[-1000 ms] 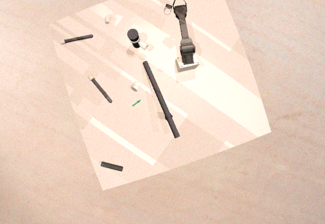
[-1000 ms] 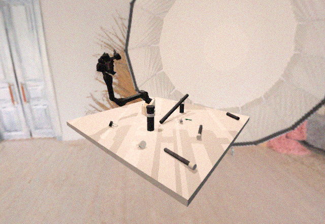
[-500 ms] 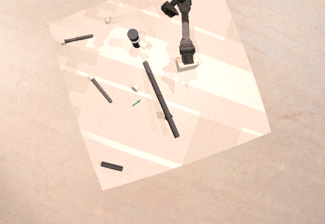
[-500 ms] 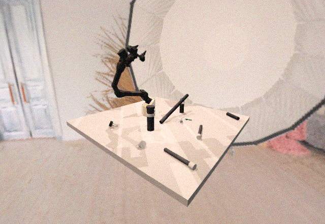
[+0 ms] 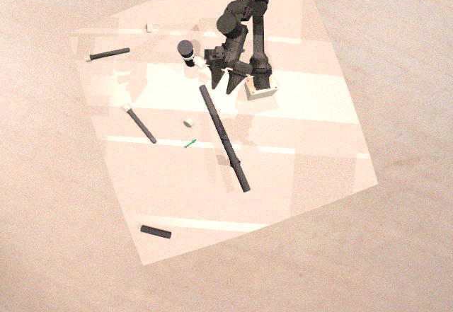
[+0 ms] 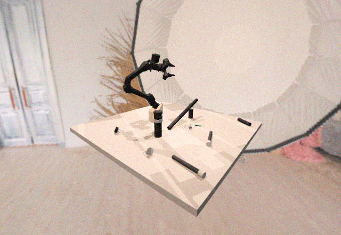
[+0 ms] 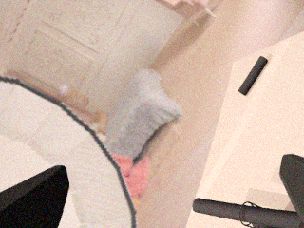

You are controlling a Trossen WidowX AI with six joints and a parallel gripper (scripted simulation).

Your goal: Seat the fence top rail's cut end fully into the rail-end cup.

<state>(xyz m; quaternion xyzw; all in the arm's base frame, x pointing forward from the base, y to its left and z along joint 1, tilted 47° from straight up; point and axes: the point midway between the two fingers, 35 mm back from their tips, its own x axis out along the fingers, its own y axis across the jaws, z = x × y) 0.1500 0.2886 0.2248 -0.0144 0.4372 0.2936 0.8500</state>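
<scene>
My gripper tip is 36 cm above the brace band with rail-end cup, 24 cm to the left of it and 9 cm short of it. From my gripper tip the other things lie so: short line post (39 cm below, 26 cm to the left, 2 cm behind); then green piece (49 cm below, 19 cm ahead, 14 cm to the left).
</scene>
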